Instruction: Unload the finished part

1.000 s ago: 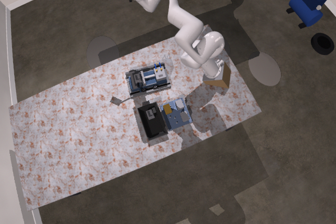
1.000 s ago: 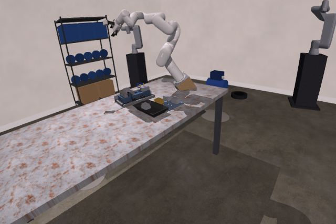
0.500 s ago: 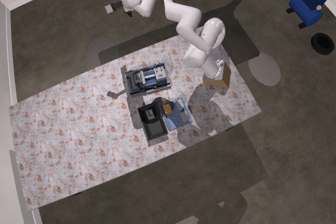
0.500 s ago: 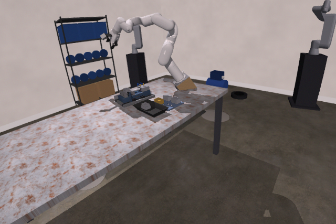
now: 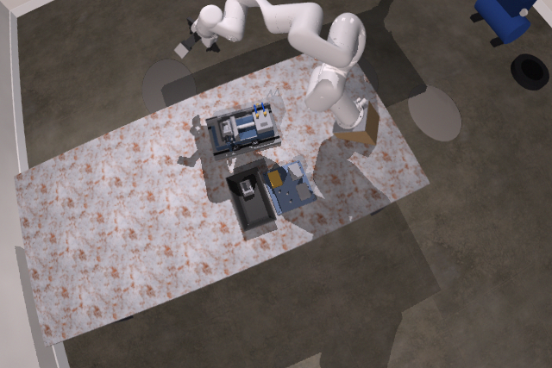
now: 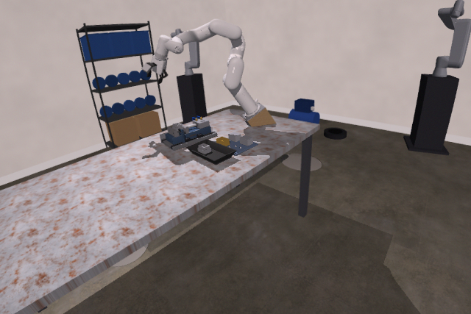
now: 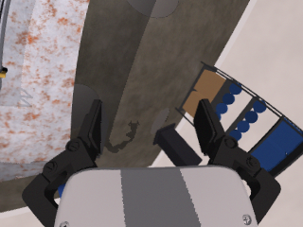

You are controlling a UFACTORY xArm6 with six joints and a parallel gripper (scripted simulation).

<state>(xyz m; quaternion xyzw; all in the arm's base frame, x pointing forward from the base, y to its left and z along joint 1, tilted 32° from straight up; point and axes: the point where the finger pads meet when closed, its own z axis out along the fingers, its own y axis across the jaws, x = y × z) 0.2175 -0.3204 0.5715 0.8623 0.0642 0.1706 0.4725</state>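
Right now the vise rod is 29 cm below my hand, 28 cm to the left of it and 3 cm ahead of it. From my hand the other things lie so: blue fixture plate (59 cm to the left, 37 cm below, 4 cm ahead); then yellow block (53 cm to the left, 34 cm below, 7 cm ahead).
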